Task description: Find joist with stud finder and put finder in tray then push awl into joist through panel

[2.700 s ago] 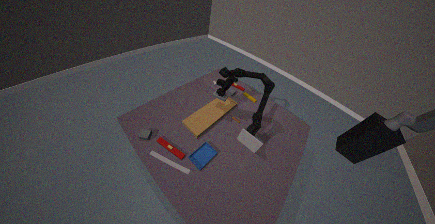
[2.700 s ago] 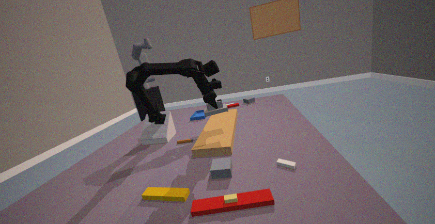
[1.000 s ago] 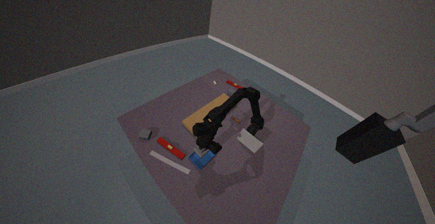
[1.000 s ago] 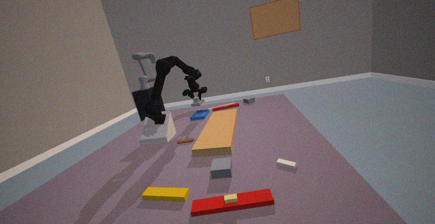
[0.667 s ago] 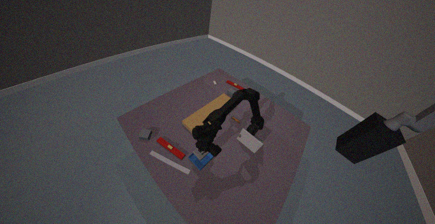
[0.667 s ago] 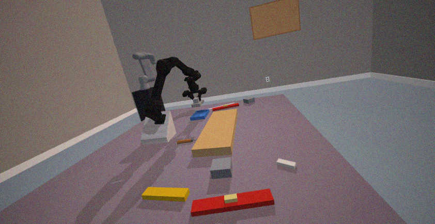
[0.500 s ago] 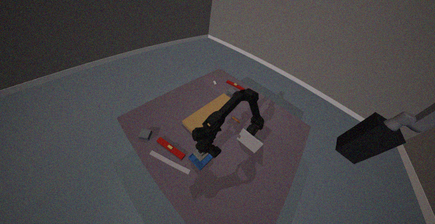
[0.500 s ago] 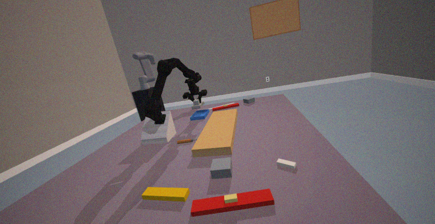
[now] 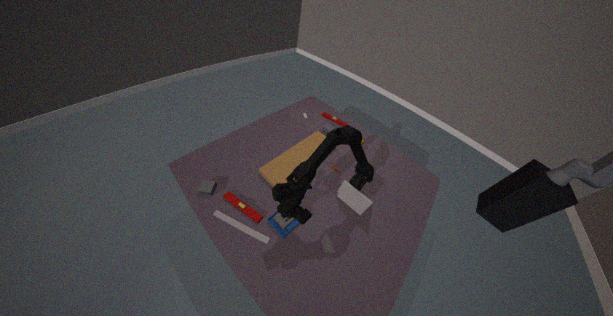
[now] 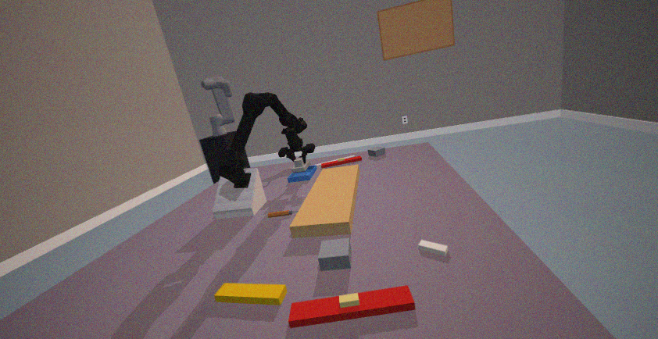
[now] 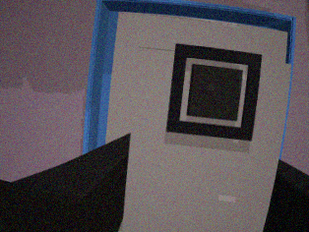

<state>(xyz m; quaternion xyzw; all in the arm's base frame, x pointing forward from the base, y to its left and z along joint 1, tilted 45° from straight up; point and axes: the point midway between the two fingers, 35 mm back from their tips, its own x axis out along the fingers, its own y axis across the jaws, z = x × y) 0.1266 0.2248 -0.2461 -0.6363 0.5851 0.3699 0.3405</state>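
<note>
My gripper tip is now 50 mm above the blue tray and 10 mm to the left of it. Also, from my gripper tip: stud finder: 20 mm above, 10 mm to the left; white ruler: 190 mm to the left, 110 mm ahead, 60 mm below; awl: 430 mm to the right, 90 mm ahead, 60 mm below.
</note>
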